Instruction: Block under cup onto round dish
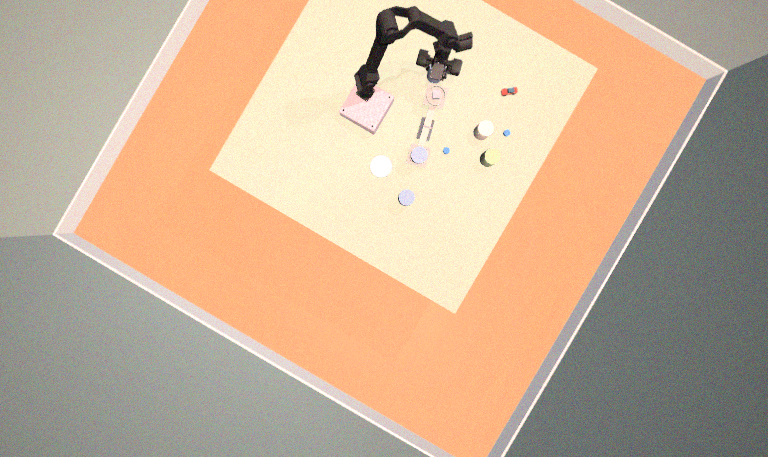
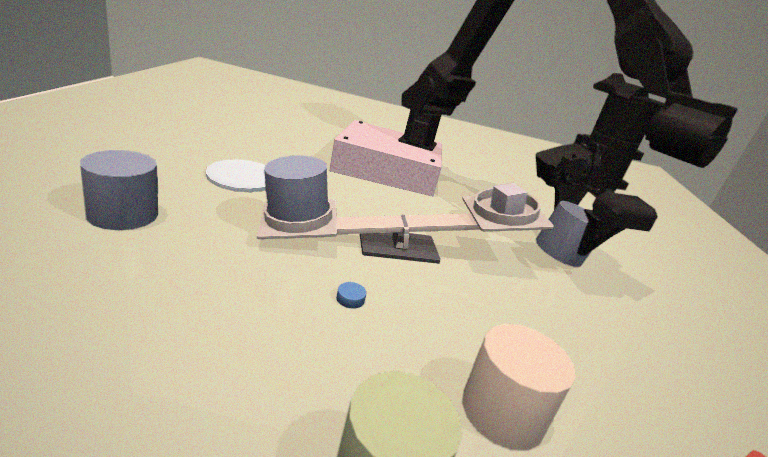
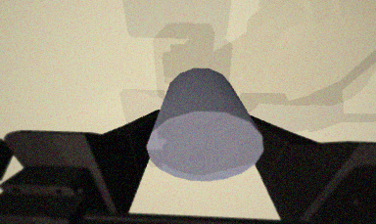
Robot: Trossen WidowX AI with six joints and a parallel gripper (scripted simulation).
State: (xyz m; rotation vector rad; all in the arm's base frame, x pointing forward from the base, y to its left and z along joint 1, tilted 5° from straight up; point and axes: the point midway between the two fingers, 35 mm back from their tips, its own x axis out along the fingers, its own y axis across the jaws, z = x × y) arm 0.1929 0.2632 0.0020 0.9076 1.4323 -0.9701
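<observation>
The grey block is 7 cm ahead of my gripper tip, 10 cm to the right of it and 6 cm above it. From my gripper tip the other things lie so: green cylinder (43 cm ahead, 15 cm to the right, 1 cm above); then red toy car (31 cm ahead, 14 cm to the left, 1 cm below); then peach cylinder (32 cm ahead, 10 cm to the right, 1 cm above).
</observation>
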